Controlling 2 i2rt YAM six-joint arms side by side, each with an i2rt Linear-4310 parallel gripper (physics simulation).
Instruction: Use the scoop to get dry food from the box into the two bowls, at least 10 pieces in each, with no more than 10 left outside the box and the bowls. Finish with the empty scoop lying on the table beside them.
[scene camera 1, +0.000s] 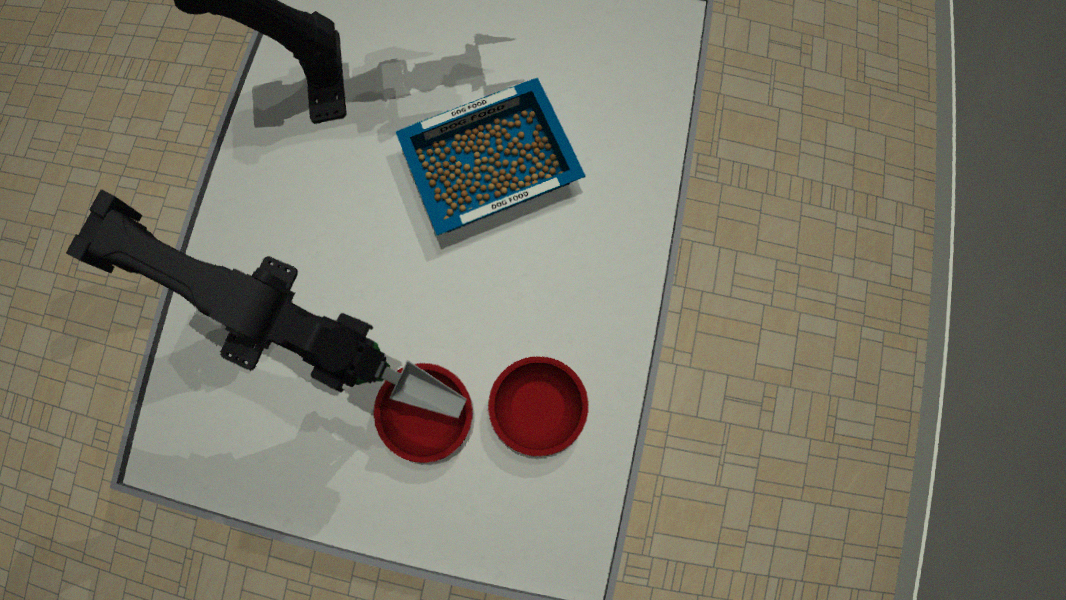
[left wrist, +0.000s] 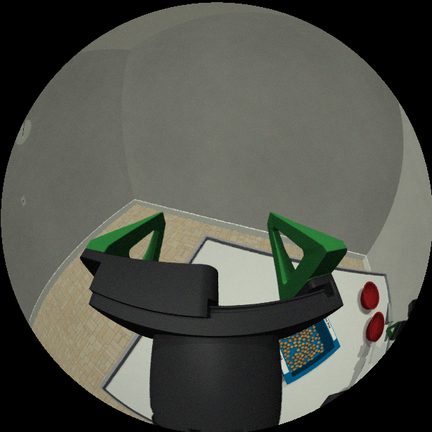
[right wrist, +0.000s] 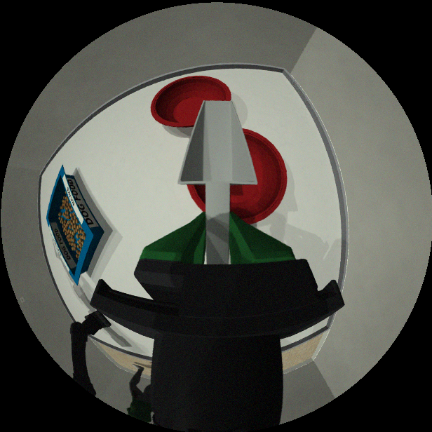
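Pixels of known places: right gripper, fingertip midpoint: (scene camera 1: 384, 372); left arm's base, link origin: (scene camera 1: 325, 76).
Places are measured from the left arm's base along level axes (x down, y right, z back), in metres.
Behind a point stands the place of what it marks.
Observation:
My right gripper (scene camera 1: 385, 371) @[x -0.144, y 0.613, z -0.076 m] (right wrist: 217, 217) is shut on the handle of the grey scoop (scene camera 1: 434, 395) @[x -0.136, y 0.659, z -0.145 m] (right wrist: 218, 145). The scoop is above the nearer red bowl (scene camera 1: 423, 436) @[x -0.003, y 0.712, z -0.099 m] (right wrist: 267, 175) and no food shows in it. The other red bowl (scene camera 1: 538, 406) @[x -0.003, y 0.695, z -0.299 m] (right wrist: 187, 107) stands beside it. No food shows in either bowl, though the scoop hides part of the nearer one. The blue box (scene camera 1: 572, 176) @[x -0.064, y 0.325, z -0.424 m] (left wrist: 312, 370) (right wrist: 90, 255) holds many round brown pieces (scene camera 1: 484, 160) @[x -0.014, y 0.246, z -0.280 m] (left wrist: 302, 347) (right wrist: 70, 225). My left gripper (left wrist: 216, 217) is open and empty, raised away from the box.
The white table (scene camera 1: 320, 223) @[x 0.000, y 0.305, z 0.034 m] has a raised grey rim. The left arm (scene camera 1: 324, 67) @[x -0.093, y 0.041, z -0.021 m] reaches over the table's edge at the upper left in the scene view. The right arm (scene camera 1: 238, 298) @[x -0.391, y 0.530, z 0.042 m] stretches across the table's left side towards the bowls.

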